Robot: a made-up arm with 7 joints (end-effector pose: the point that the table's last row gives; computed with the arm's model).
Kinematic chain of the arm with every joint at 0, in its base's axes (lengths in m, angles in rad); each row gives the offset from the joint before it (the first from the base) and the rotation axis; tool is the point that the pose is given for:
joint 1: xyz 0 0.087 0 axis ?
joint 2: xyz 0 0.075 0 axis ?
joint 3: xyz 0 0 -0.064 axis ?
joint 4: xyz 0 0 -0.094 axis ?
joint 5: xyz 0 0 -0.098 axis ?
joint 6: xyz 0 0 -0.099 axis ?
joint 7: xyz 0 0 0 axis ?
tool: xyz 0 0 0
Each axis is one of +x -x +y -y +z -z.
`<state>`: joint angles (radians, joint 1 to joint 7).
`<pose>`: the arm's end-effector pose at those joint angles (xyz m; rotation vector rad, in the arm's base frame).
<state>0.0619 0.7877 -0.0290 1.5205 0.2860 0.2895 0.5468</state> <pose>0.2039 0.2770 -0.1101 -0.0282 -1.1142 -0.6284</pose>
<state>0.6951 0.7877 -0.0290 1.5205 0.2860 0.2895 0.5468</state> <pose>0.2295 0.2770 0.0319 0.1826 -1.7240 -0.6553</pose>
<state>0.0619 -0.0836 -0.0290 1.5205 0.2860 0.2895 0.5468</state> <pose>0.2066 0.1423 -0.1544 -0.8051 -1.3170 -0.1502</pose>
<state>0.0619 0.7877 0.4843 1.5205 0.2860 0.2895 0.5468</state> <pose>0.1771 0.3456 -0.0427 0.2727 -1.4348 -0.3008</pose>
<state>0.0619 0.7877 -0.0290 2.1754 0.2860 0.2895 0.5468</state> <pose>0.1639 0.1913 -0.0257 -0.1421 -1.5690 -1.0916</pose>
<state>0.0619 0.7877 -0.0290 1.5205 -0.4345 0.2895 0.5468</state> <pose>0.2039 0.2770 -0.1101 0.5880 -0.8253 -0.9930</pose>
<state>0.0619 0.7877 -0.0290 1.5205 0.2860 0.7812 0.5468</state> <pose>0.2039 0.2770 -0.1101 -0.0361 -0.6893 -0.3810</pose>
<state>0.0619 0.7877 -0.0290 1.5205 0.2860 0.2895 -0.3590</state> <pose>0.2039 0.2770 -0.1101 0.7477 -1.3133 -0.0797</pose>
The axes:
joint 1: -y
joint 2: +x
joint 3: +z
joint 4: -y
joint 5: +z
joint 6: +y
joint 7: -x

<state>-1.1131 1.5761 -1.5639 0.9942 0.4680 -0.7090 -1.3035</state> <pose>-0.1464 0.4283 -0.0734 0.5928 -0.1286 -1.2747</pose>
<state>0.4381 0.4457 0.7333 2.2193 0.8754 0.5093 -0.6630</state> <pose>0.1013 0.2736 0.0586 0.1790 -2.1951 1.0449</pose>
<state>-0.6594 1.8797 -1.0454 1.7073 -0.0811 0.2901 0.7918</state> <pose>0.0033 0.3383 -0.1556 -0.3150 1.0878 -1.5113</pose>
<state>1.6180 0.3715 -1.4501 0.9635 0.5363 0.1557 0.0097</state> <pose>0.3090 0.1105 0.0341 0.4397 -1.6768 -1.0978</pose>
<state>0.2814 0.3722 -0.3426 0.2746 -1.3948 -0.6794 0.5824</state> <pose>0.1401 0.2717 -0.3034 -0.3094 -0.0635 -1.9693</pose>
